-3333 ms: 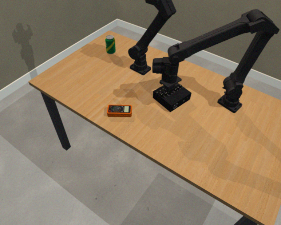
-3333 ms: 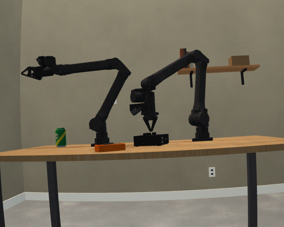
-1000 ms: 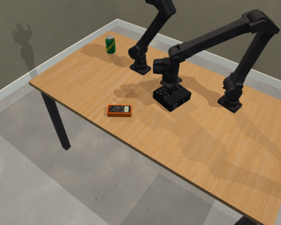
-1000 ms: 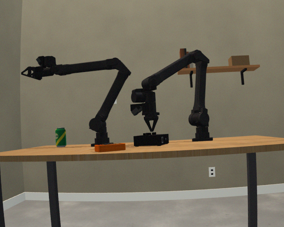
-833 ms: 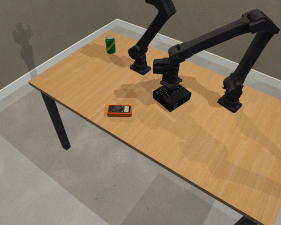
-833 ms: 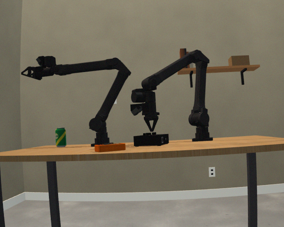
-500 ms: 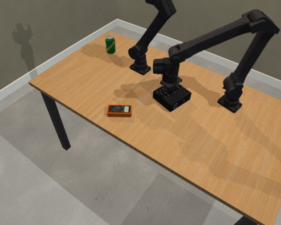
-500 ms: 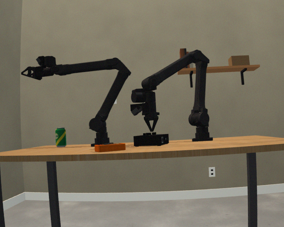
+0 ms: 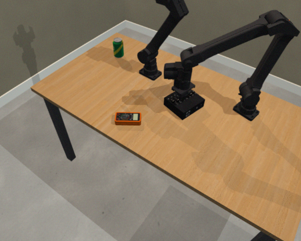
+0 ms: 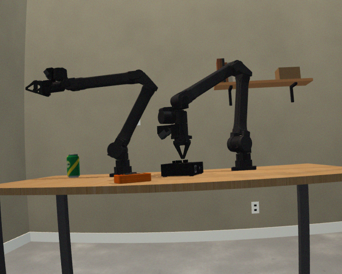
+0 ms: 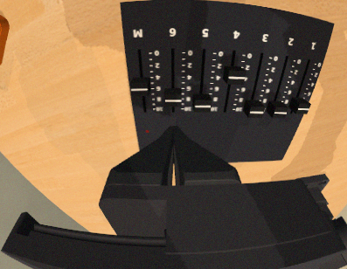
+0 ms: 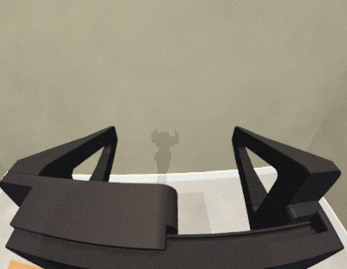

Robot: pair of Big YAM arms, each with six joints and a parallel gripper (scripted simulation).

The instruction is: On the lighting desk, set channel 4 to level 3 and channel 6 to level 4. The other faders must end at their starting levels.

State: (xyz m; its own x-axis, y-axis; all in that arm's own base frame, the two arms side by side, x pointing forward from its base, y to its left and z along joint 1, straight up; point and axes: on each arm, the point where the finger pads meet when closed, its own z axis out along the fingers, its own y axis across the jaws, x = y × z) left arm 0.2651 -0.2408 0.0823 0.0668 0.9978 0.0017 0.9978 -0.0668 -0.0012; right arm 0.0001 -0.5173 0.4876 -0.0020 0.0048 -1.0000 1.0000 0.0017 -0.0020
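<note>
The channel 6 fader cap lies 20 mm to the right of my left hand, 20 mm below it and 10 mm behind it. From my left hand the other things lie so: M fader cap 40 mm to the right, 20 mm below, 10 mm ahead; then channel 4 fader cap 60 mm behind, 30 mm to the right, 20 mm below; then channel 5 fader cap 30 mm behind, 20 mm below, 10 mm to the right.
</note>
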